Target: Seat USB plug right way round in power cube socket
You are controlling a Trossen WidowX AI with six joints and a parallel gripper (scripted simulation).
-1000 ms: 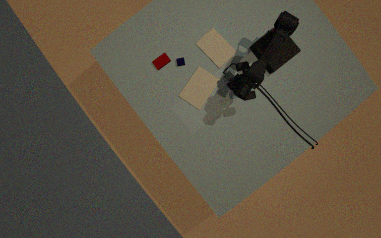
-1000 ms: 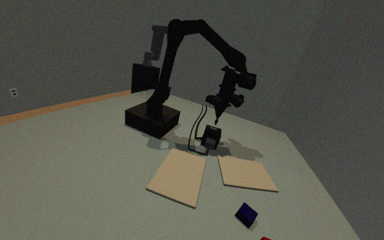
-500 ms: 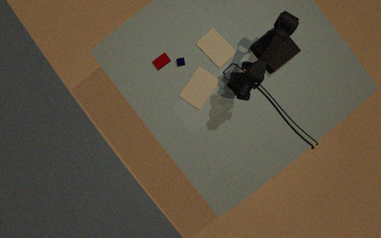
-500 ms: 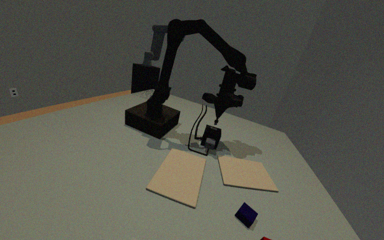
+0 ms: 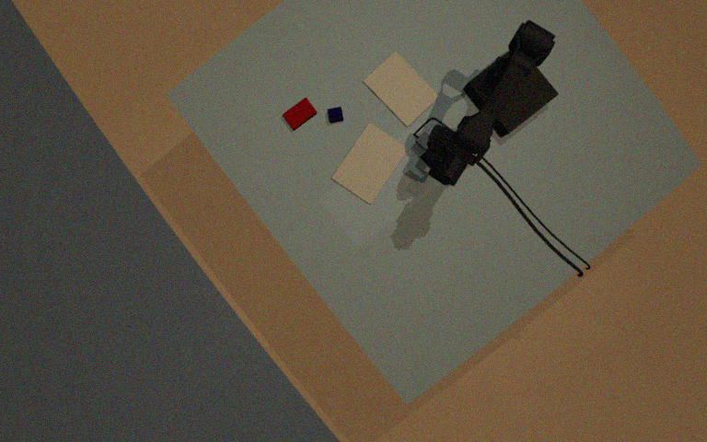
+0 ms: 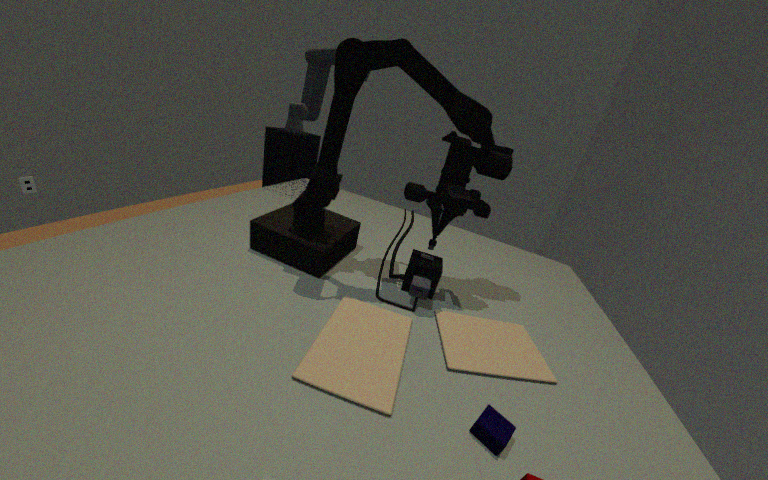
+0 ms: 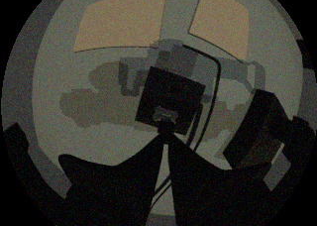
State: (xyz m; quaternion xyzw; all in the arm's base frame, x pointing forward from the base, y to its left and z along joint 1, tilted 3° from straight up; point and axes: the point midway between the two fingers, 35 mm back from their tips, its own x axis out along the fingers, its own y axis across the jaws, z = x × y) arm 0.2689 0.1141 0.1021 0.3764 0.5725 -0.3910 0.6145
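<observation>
The USB plug is 2 cm below my gripper tip. From my gripper tip the other things lie so: blue block: 30 cm to the right, 20 cm ahead, 12 cm below; red block: 37 cm to the right, 29 cm ahead, 13 cm below.
</observation>
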